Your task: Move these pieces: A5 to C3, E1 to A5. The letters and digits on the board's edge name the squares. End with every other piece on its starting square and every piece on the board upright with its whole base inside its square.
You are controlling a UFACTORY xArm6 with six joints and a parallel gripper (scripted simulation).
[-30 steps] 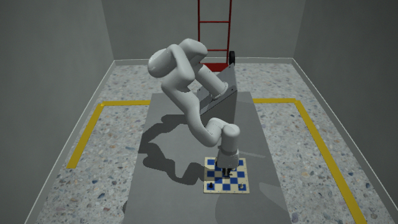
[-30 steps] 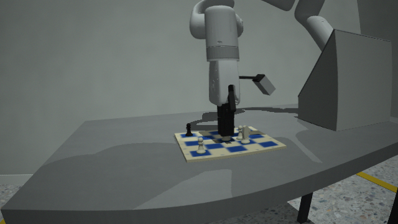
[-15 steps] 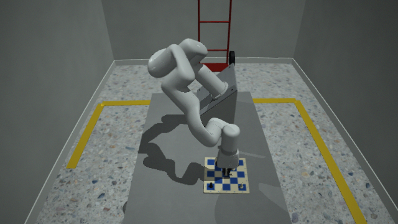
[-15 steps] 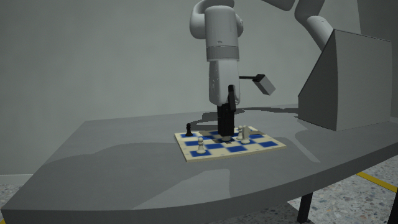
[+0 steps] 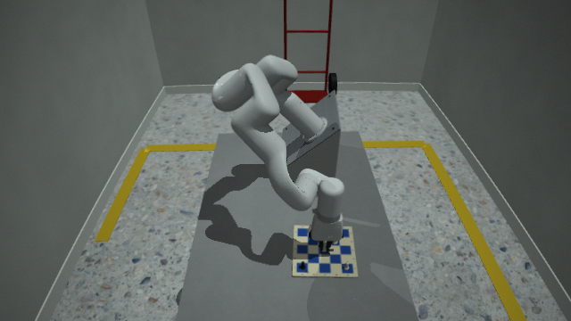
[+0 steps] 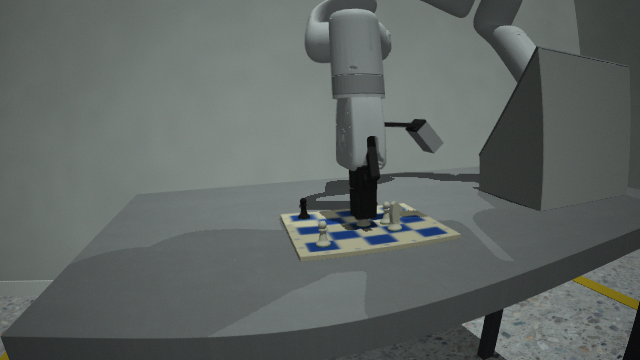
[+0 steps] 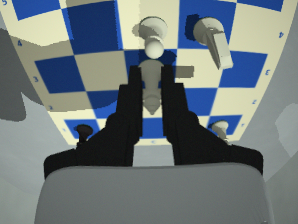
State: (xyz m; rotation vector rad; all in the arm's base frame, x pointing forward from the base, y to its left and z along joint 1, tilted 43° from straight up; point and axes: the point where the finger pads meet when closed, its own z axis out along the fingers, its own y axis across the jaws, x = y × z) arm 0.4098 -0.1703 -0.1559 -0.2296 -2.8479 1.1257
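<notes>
My gripper is now 40 mm above the chessboard. Round my hand: tall pale piece: 40 mm to the left, 30 mm behind, 20 mm below; then black pawn: 80 mm to the right, 70 mm ahead, 20 mm below.
</notes>
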